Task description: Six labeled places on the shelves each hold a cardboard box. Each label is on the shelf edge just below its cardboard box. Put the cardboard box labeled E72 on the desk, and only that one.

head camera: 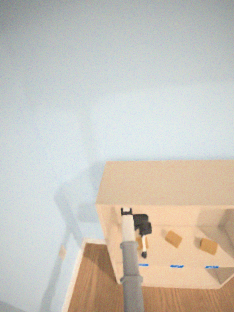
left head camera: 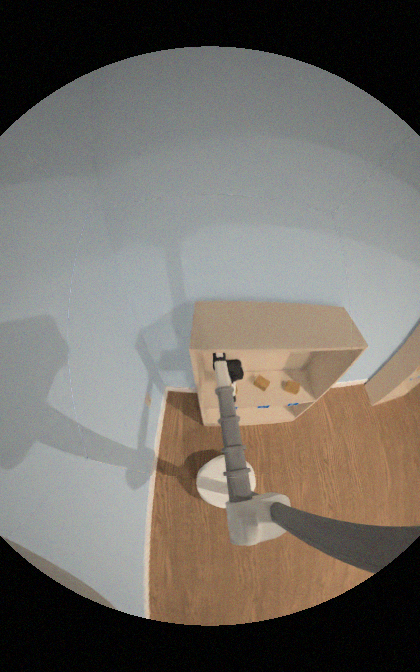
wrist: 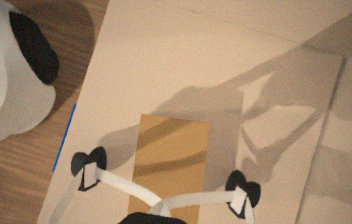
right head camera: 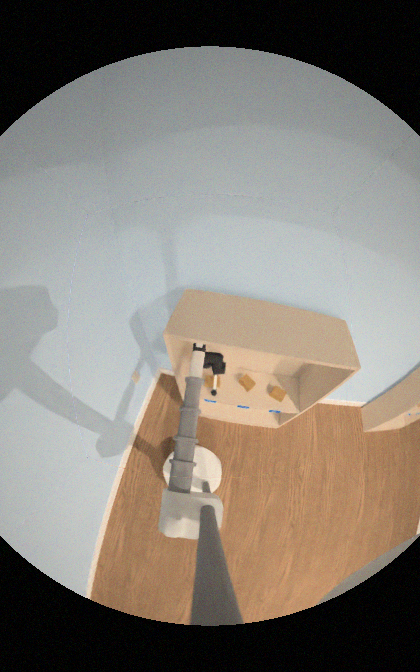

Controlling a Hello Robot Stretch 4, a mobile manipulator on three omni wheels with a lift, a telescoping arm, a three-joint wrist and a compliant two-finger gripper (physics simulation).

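Observation:
The gripper (wrist: 166, 180) is open above the leftmost cardboard box (wrist: 172, 145) (head camera: 140, 243) (right head camera: 209, 383) on the shelf. In the wrist view the box lies between the two spread fingertips, with space on both sides; its near end is hidden by the gripper. Two more cardboard boxes, a middle one (head camera: 173, 238) (left head camera: 261, 382) (right head camera: 246, 382) and a right one (head camera: 209, 245) (left head camera: 291, 387) (right head camera: 277, 393), stand on the same shelf. Blue labels, such as the left one (head camera: 143, 265) (right head camera: 210, 400) (wrist: 64, 137), sit on the shelf edge; their text is unreadable. I cannot identify the desk.
The shelf unit (head camera: 162, 182) (left head camera: 270, 325) (right head camera: 260, 325) has a top board and side walls around the arm (head camera: 131, 260). A second shelf unit (left head camera: 395, 372) (right head camera: 392, 400) stands at the right. A wall is close on the left. The round white base (left head camera: 212, 482) (right head camera: 207, 467) stands on the wooden floor.

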